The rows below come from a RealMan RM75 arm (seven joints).
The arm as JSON. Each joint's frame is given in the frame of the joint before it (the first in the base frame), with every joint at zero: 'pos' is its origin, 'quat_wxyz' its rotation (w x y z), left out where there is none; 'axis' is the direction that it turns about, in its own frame. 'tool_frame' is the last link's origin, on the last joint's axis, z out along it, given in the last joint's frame.
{
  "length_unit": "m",
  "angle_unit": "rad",
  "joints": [
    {
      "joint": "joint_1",
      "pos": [
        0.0,
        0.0,
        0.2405
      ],
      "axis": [
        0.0,
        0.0,
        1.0
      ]
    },
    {
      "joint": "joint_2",
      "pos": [
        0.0,
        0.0,
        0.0
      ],
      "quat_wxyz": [
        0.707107,
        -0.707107,
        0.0,
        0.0
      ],
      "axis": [
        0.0,
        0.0,
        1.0
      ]
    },
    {
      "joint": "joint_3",
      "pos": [
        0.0,
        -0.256,
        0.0
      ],
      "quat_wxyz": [
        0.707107,
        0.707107,
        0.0,
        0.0
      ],
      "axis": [
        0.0,
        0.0,
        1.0
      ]
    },
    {
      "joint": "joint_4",
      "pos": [
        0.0,
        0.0,
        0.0
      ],
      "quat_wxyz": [
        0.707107,
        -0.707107,
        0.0,
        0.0
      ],
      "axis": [
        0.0,
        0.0,
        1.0
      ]
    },
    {
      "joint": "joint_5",
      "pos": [
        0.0,
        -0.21,
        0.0
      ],
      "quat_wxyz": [
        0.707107,
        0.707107,
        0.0,
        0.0
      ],
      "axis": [
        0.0,
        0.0,
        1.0
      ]
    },
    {
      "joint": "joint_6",
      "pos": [
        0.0,
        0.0,
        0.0
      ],
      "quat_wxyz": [
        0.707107,
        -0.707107,
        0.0,
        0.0
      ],
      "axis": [
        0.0,
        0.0,
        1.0
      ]
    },
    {
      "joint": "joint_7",
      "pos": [
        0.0,
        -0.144,
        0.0
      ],
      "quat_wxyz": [
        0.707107,
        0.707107,
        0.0,
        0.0
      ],
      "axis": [
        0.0,
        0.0,
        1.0
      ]
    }
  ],
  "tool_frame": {
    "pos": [
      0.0,
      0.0,
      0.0
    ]
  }
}
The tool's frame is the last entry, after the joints.
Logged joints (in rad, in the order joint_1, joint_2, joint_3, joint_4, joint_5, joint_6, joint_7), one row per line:
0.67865 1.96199 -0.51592 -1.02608 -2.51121 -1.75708 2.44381
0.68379 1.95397 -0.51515 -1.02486 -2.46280 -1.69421 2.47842
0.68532 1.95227 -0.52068 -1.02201 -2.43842 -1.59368 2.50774
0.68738 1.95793 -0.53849 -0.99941 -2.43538 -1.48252 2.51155
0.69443 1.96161 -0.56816 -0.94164 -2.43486 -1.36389 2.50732
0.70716 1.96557 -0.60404 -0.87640 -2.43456 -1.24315 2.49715
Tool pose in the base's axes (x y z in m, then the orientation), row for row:
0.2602 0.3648 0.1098 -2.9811 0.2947 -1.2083
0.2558 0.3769 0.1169 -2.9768 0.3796 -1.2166
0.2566 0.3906 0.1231 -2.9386 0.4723 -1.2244
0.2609 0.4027 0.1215 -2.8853 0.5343 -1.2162
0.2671 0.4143 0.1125 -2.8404 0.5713 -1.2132
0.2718 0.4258 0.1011 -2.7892 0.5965 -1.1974
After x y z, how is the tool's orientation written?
As angles about the fixed x, y, z axes (roll, pitch, yaw), in radians.
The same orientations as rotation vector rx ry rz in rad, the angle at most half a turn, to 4 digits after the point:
-2.3141 1.6384 0.2168
-2.2521 1.6220 0.3065
-2.1580 1.5957 0.3714
-2.0844 1.5628 0.3932
-2.0281 1.5454 0.3943
-1.9850 1.5196 0.3834

